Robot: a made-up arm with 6 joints. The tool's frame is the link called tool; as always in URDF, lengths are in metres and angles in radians. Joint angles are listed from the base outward. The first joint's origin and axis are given. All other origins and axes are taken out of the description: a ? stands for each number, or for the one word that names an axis. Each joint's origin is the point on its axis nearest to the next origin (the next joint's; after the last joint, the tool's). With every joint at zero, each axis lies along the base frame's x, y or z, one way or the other. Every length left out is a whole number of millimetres.
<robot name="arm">
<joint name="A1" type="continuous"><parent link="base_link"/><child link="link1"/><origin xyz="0.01 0.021 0.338" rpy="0 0 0"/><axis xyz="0 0 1"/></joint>
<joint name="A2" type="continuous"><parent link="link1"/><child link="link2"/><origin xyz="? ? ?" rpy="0 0 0"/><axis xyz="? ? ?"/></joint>
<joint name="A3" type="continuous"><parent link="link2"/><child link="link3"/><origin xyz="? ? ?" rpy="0 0 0"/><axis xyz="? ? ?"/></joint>
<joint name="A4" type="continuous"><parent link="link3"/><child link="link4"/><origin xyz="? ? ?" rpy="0 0 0"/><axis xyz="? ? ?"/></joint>
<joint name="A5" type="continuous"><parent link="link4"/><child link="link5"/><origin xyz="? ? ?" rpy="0 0 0"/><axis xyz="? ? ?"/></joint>
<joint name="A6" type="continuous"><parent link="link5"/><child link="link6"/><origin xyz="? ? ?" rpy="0 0 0"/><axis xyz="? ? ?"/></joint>
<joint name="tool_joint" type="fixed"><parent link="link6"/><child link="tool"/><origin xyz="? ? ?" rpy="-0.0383 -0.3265 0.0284"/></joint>
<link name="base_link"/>
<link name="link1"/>
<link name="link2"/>
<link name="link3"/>
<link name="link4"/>
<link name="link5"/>
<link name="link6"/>
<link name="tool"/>
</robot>
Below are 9 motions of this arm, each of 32 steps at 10 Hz.
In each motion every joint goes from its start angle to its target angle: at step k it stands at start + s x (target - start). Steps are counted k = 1, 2, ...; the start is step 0. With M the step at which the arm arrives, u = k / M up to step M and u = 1 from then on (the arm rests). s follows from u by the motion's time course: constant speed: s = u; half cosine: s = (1 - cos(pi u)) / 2; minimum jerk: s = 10 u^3 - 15 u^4 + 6 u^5.
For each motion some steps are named. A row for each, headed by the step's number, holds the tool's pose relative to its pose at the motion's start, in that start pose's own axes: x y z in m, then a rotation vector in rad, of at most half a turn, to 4 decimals.
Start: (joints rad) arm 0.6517 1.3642 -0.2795 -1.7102 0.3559 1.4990
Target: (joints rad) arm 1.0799 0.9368 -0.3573 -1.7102 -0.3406 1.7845
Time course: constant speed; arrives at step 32
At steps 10, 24, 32:
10: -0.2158 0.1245 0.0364 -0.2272 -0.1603 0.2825
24: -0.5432 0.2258 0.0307 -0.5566 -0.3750 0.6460
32: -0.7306 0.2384 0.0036 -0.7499 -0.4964 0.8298

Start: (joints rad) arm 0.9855 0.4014 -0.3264 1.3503 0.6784 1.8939
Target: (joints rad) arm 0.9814 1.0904 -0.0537 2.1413 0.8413 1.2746
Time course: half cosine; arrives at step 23
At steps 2, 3, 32:
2: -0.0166 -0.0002 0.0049 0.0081 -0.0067 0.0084
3: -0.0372 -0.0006 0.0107 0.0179 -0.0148 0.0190
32: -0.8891 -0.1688 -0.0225 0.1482 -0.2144 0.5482

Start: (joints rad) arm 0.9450 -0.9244 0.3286 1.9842 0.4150 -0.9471
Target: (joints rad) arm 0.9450 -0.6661 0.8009 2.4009 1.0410 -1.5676
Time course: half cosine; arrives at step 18
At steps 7, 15, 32:
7: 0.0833 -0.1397 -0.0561 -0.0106 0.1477 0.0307
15: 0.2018 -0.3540 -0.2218 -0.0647 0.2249 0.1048
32: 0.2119 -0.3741 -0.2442 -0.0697 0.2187 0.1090

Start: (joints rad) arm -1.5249 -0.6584 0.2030 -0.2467 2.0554 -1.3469
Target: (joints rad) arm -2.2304 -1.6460 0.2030 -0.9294 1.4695 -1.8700
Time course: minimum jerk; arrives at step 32
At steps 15, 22, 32:
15: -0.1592 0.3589 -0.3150 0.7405 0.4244 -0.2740
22: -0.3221 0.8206 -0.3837 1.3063 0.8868 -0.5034
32: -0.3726 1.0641 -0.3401 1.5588 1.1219 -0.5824

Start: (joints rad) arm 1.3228 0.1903 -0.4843 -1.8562 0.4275 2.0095
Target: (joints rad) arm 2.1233 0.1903 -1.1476 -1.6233 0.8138 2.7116
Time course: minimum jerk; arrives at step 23
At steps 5, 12, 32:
5: -0.0236 -0.0063 0.0088 0.0884 -0.0375 0.1091
12: -0.1534 -0.1044 0.0353 0.6762 -0.3286 0.7832
32: -0.2254 -0.2477 -0.0079 1.2579 -0.7429 1.3457

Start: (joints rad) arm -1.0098 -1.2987 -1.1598 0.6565 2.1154 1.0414
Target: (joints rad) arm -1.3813 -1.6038 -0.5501 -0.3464 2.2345 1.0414
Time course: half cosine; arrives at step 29
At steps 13, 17, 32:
13: 0.0606 0.1183 0.0240 0.3438 -0.1442 0.0157
17: 0.1054 0.1744 0.0245 0.5166 -0.2362 0.0038
32: 0.1996 0.2628 0.0063 0.7939 -0.4287 -0.0424

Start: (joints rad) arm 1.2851 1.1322 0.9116 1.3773 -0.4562 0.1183
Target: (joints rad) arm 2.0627 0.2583 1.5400 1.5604 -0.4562 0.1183
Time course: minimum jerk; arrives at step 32
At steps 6, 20, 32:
6: 0.0123 0.0308 -0.0458 -0.0141 0.0333 0.0068
20: -0.0687 0.2804 -0.7059 -0.1552 0.5237 0.1055
32: -0.2205 0.2936 -0.9118 -0.1819 0.7363 0.1434

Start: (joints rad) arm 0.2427 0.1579 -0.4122 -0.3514 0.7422 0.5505
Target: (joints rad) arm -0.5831 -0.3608 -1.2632 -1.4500 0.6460 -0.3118
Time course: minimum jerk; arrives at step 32
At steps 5, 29, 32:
5: -0.0342 0.0041 -0.0043 -0.0064 -0.0578 -0.0651
29: -0.4459 0.4705 -0.7818 0.7721 -1.8249 -1.5772
32: -0.4428 0.4730 -0.7895 0.7855 -1.8360 -1.5782

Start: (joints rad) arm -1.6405 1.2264 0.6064 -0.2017 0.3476 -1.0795
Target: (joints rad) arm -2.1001 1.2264 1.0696 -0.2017 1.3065 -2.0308
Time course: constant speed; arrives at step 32
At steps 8, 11, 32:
8: 0.1539 0.0473 -0.0374 -0.3582 0.2024 -0.0448
11: 0.2061 0.0672 -0.0594 -0.5025 0.2515 -0.0488
32: 0.4637 0.2029 -0.2919 -1.5075 0.1113 0.1282

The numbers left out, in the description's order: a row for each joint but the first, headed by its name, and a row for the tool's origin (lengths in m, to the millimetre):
A2: xyz -0.019 0.069 0, axis 0 1 0
A3: xyz 0.017 0 0.737, axis 0 1 0
A4: xyz 0 0 0.462, axis 0 0 1
A5: xyz 0.015 0.004 0, axis 0 1 0
A6: xyz 0.022 0 0.11, axis 0 0 1
tool: xyz -0.029 -0.003 0

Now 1 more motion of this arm.
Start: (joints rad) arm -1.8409 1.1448 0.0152 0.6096 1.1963 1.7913
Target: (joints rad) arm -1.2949 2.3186 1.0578 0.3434 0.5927 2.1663
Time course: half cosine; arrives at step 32
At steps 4, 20, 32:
4: -0.0095 -0.0344 0.0676 0.0629 -0.0295 0.0229
20: -0.3879 -1.0624 0.6126 0.9499 -0.8314 0.0711
32: -0.6973 -1.4658 0.3969 1.2007 -1.3235 -0.1159

